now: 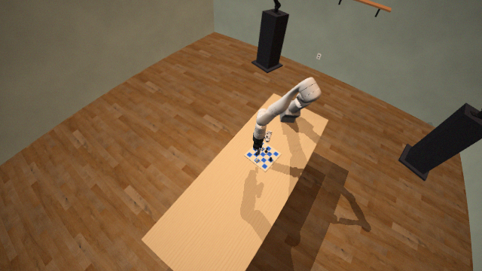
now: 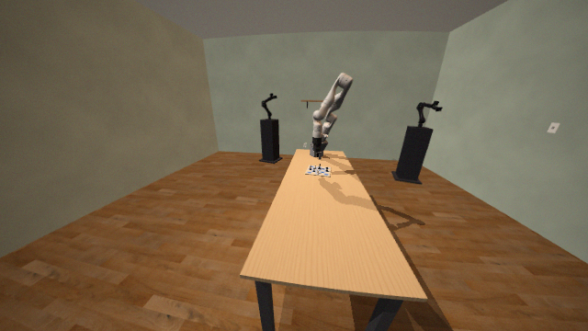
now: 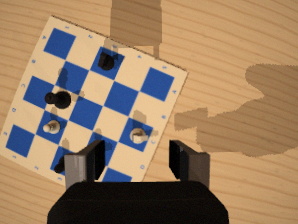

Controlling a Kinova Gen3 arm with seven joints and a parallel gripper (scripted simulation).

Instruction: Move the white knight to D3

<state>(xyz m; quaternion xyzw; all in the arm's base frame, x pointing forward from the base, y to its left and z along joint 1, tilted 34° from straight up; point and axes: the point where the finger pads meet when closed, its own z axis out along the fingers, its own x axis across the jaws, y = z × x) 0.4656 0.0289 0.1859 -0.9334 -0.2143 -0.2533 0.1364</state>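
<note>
My gripper is now 140 mm above the white knight. Also, from my hand: chessboard 160 mm below, 80 mm behind, 10 mm to the right; then round white piece 150 mm below, 110 mm behind, 50 mm to the right; then black piece 130 mm below, 120 mm behind, 10 mm to the right.
</note>
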